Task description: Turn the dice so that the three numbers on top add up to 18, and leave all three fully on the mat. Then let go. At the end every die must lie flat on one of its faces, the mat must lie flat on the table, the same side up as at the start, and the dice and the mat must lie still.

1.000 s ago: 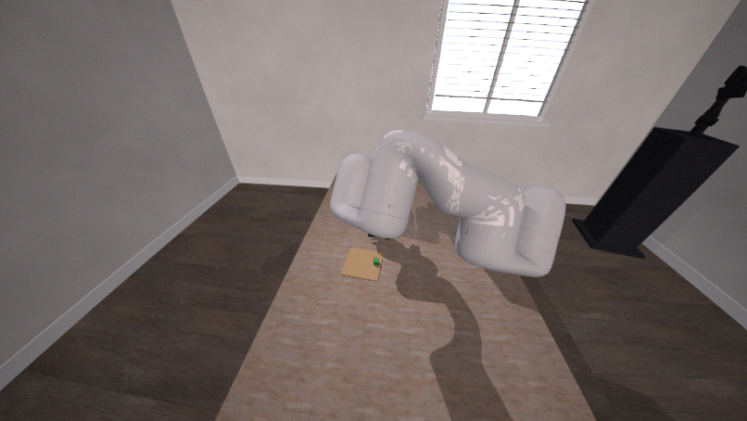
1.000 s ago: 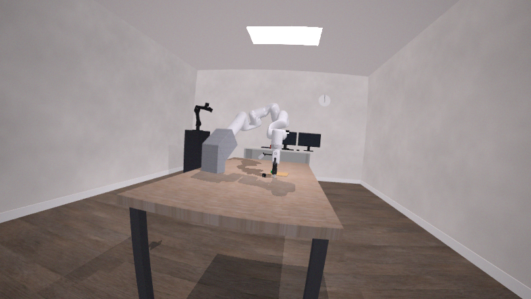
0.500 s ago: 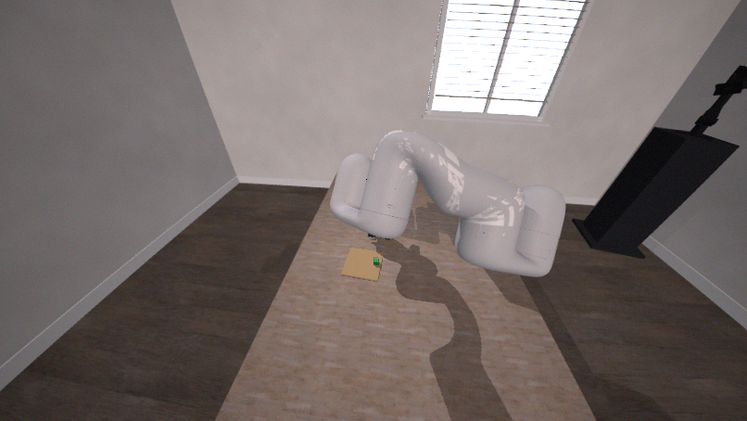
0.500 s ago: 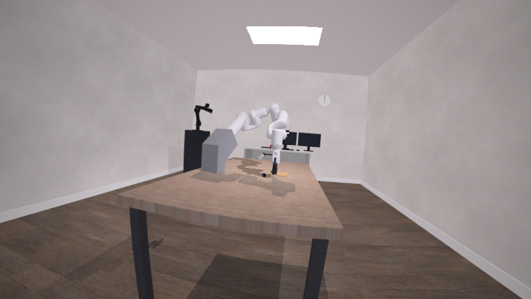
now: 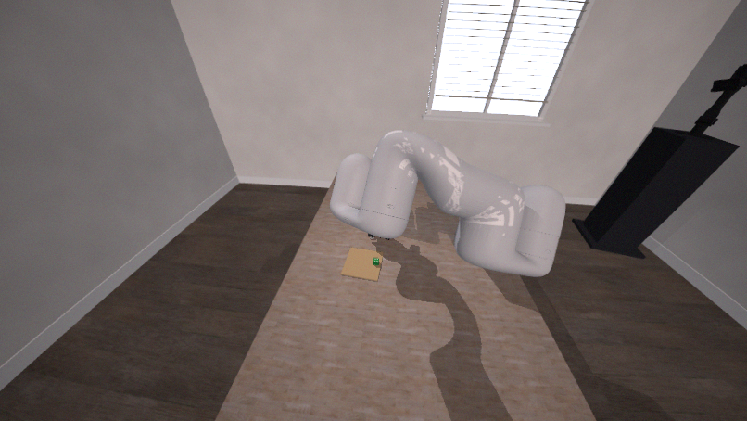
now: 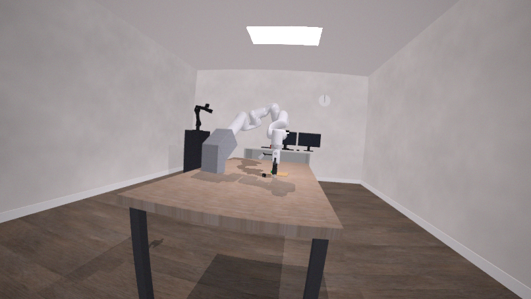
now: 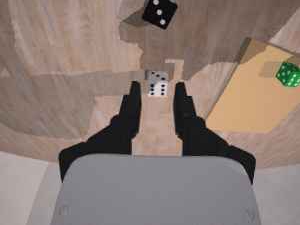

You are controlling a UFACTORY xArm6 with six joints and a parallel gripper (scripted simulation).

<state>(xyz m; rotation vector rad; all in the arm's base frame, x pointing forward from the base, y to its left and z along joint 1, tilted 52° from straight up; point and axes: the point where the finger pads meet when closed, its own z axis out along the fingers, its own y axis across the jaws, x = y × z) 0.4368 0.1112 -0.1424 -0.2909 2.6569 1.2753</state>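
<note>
Right now my hand is 4 cm above the white die. Also, from my hand: black die 7 cm behind, 4 cm below, 2 cm to the right; mat 15 cm to the left, 4 cm below, 1 cm behind; green die 14 cm to the left, 6 cm behind, 3 cm below.
</note>
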